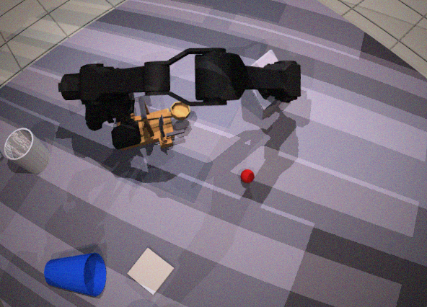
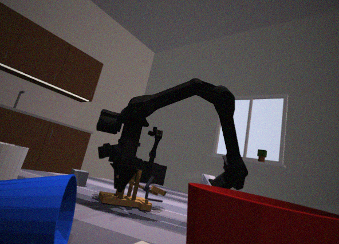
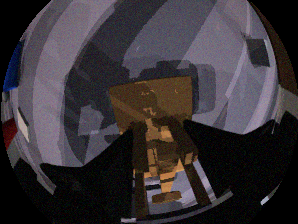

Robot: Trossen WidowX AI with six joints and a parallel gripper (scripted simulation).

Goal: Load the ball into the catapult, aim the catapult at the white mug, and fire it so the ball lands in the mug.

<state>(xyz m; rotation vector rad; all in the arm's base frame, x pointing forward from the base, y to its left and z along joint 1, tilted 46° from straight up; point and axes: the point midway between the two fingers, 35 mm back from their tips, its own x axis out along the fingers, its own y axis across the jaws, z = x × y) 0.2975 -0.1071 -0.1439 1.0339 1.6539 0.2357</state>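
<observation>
The red ball is 29 cm to the left of my gripper tip, 11 cm behind it and 2 cm below it. From my gripper tip the other things lie so: white mug (25 cm ahead, 15 cm to the right); wooden catapult (5 cm to the left, 5 cm behind, 2 cm above); grey block (24 cm to the right, 3 cm behind, 1 cm below).
</observation>
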